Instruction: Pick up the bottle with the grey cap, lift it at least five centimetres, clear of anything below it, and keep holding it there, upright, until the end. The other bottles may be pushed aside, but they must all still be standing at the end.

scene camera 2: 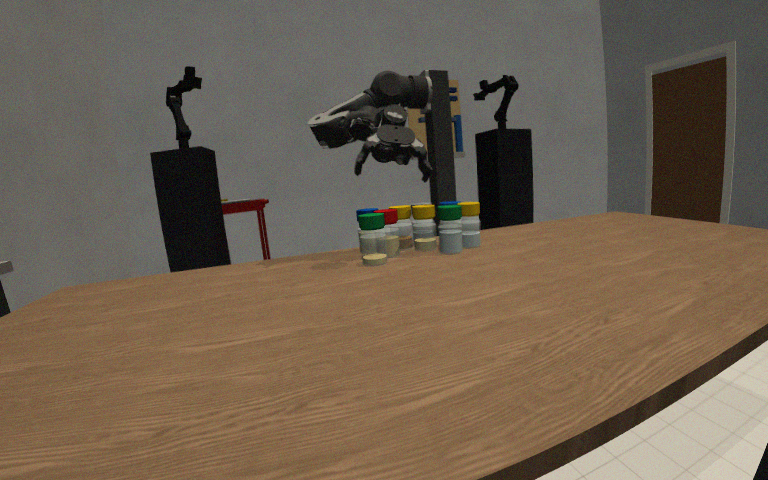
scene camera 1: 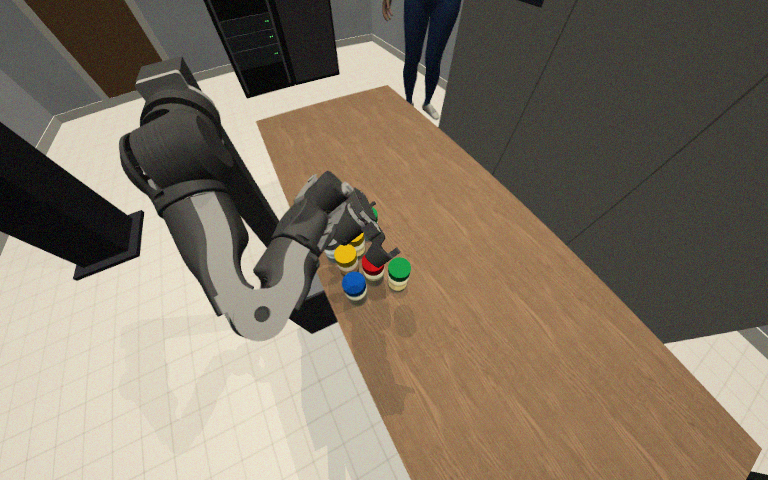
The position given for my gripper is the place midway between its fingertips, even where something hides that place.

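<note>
A blue-capped bottle [scene camera 1: 354, 284] is here, and so is a green-capped bottle [scene camera 2: 373, 240]. I see a yellow-capped bottle [scene camera 2: 471, 223] and also another yellow-capped bottle [scene camera 2: 424, 227]. My own gripper [scene camera 2: 393, 173] [scene camera 1: 377, 232] is visible to me as well.
</note>
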